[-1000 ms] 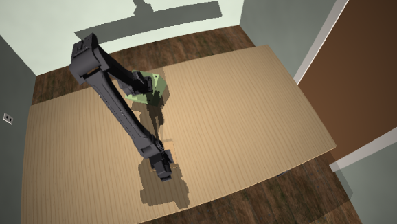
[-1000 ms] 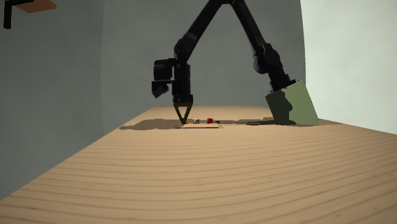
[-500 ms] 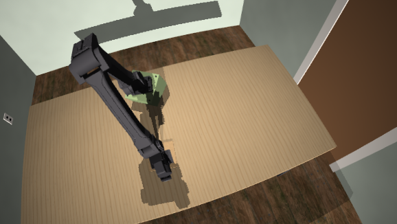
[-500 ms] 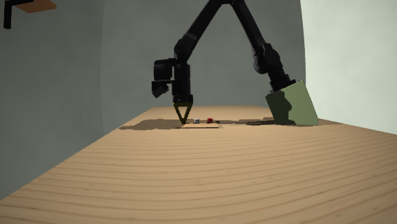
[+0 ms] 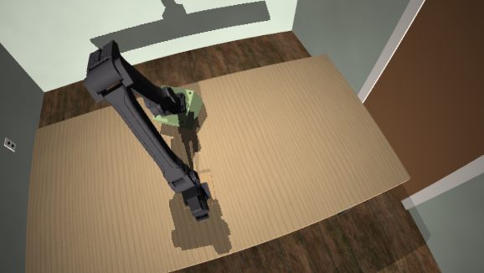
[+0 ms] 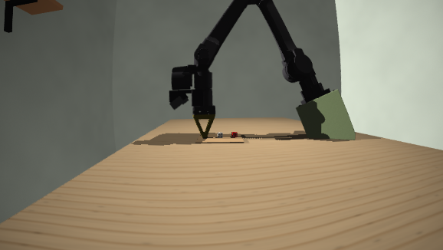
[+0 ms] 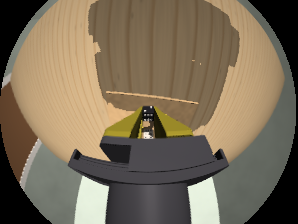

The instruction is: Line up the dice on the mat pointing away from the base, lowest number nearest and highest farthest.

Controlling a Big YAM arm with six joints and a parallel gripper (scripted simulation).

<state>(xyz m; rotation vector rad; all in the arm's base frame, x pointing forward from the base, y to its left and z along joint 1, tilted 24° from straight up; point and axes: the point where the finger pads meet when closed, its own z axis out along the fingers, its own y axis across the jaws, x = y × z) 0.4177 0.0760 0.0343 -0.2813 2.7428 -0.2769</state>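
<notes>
The black die is right at my hand. Round my hand: tan mat (5 cm behind, 1 cm to the right, 1 cm below); white die (5 cm behind, 1 cm to the right); red die (10 cm behind, 2 cm to the right).
</notes>
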